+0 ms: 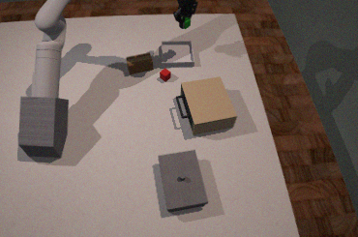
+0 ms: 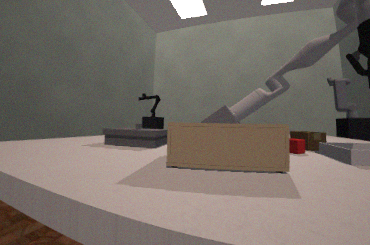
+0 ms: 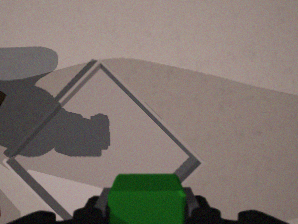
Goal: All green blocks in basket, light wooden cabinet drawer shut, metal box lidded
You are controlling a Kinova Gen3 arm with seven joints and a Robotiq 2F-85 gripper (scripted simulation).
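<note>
The basket is 160 mm below my hand, 30 mm to the right of it and 30 mm behind it. The rest, counted from my hand: blue block: 230 mm behind, 150 mm below, 100 mm to the right; cardboard box: 210 mm behind, 130 mm below, 100 mm to the right; red block: 170 mm to the right, 150 mm below, 100 mm behind.
</note>
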